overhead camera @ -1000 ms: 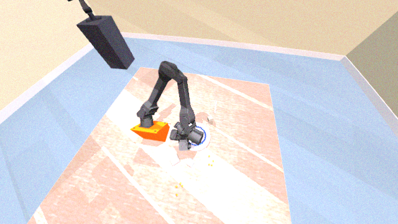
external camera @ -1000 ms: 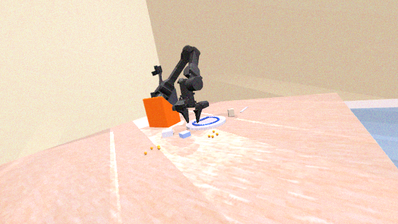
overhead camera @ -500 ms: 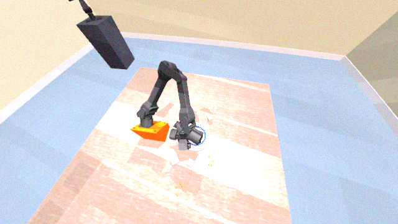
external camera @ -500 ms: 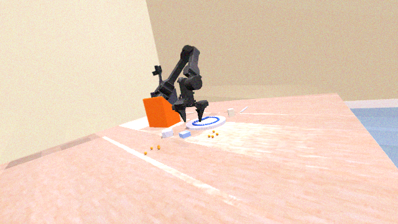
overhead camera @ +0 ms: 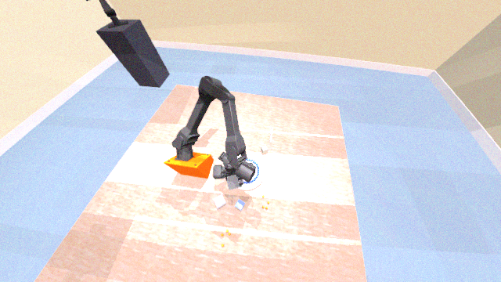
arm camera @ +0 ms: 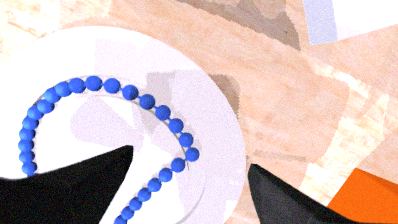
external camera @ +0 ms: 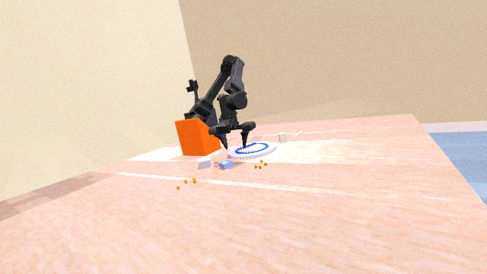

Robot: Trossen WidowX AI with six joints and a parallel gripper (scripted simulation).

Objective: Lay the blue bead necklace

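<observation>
The round white bead board lies 50 mm ahead of my gripper tip, 40 mm to the left of it and 10 mm below it. The rest, counted from my gripper tip: white block (50 mm behind, 130 mm to the right, 10 mm below); light blue cube (50 mm ahead, 130 mm to the right, 10 mm below); beige cube (140 mm ahead, 180 mm to the left).
</observation>
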